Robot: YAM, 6 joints.
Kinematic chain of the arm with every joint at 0, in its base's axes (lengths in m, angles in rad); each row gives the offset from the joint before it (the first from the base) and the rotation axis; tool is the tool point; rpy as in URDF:
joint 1: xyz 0 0 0.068 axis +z
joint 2: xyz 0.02 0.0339 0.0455 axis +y
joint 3: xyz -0.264 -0.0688 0 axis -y
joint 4: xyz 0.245 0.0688 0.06 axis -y
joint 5: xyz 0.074 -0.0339 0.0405 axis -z
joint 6: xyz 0.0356 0 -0.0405 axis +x
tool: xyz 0 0 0 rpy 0 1.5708 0
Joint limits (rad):
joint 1: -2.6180..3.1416
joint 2: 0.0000..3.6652
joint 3: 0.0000..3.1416
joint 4: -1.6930..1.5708
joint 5: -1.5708..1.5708
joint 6: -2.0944..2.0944
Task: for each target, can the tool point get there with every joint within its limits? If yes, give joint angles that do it. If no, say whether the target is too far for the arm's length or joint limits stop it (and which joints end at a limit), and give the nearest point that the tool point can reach.
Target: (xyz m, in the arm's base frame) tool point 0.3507 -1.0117 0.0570
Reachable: no: too far | nearest point 0.2112 -0.6094 0.0799 | short by 0.426 m
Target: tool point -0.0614 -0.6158 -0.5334
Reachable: no: too far | nearest point -0.0456 -0.4576 -0.3123 | short by 0.272 m
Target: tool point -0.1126 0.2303 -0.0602
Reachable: yes | joints 2.1531 2.7180 1.1970 -1.1439 1.1574 0.6557
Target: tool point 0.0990 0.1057 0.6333
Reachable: yes | joints -2.1774 0.9897 2.7144 -1.0242 -0.6325 1.1590
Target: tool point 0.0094 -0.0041 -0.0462
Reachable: yes | joints -1.6323 2.9220 0.3689 -0.2948 -0.2751 -0.9057
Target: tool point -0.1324 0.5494 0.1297
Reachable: yes | joints 1.8103 2.5249 1.7841 0.5992 0.0468 -1.4593
